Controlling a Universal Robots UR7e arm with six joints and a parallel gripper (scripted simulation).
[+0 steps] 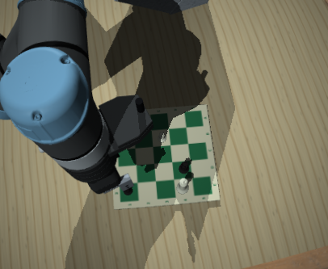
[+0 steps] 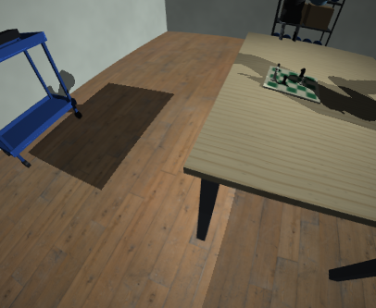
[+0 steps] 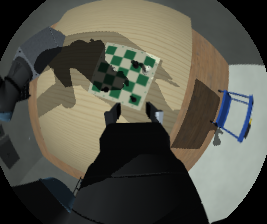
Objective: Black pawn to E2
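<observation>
Right now the small black piece is 14 cm below my hand. The rest, counted from my hand: white chess piece: 12 cm below, 11 cm to the left, 2 cm ahead; chessboard: 16 cm below, 8 cm to the left, 6 cm behind.
</observation>
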